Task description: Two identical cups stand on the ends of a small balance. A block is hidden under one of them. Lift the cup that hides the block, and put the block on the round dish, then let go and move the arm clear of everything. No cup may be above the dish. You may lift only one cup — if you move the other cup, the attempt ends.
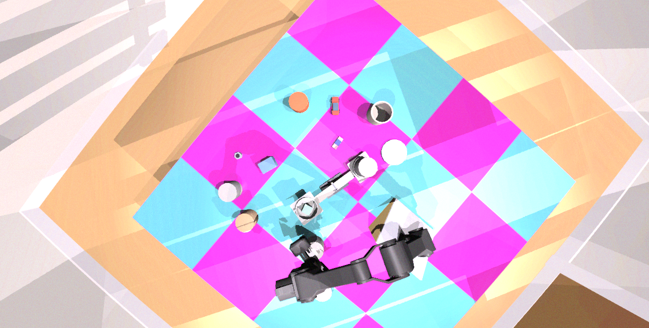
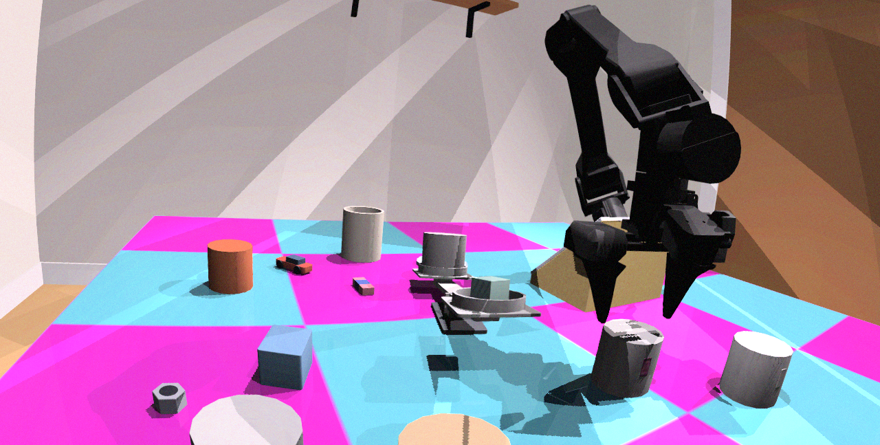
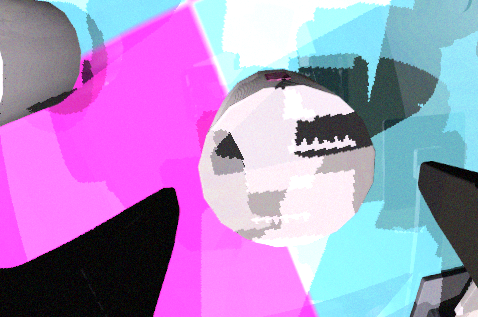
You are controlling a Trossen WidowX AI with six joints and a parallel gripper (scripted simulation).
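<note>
My gripper tip is now 3 cm past the round dish, 48 cm to the left of it and 8 cm above it. Round my gripper tip: tan disc 26 cm ahead, 5 cm to the left, 4 cm below; balance beam 8 cm ahead, 24 cm to the right, 4 cm below; balance 8 cm ahead, 24 cm to the right, 5 cm below.
</note>
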